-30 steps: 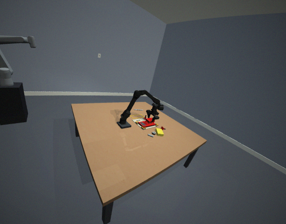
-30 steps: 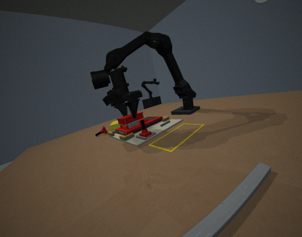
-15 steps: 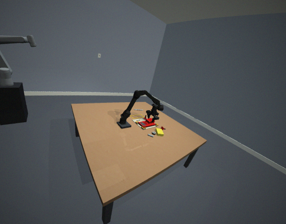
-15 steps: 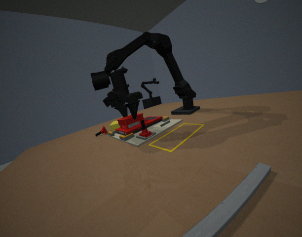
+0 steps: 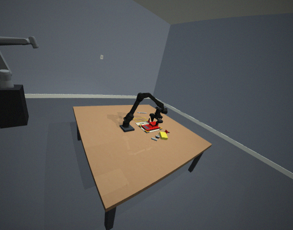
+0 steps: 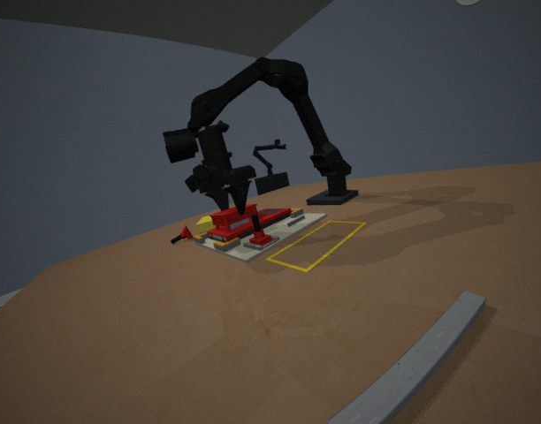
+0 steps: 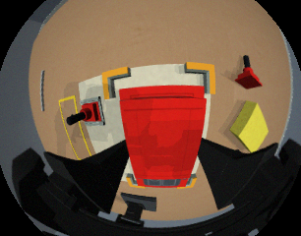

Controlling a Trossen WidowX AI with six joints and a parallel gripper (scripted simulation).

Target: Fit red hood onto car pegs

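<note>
Now: gripper tip 1 cm below the red hood. The rest, counted from my gripper tip: grey strip 15 cm ahead, 39 cm to the left, 4 cm below; pale jig plate 3 cm behind, 3 cm to the left, 4 cm below; yellow block 3 cm behind, 19 cm to the right, 3 cm below.
</note>
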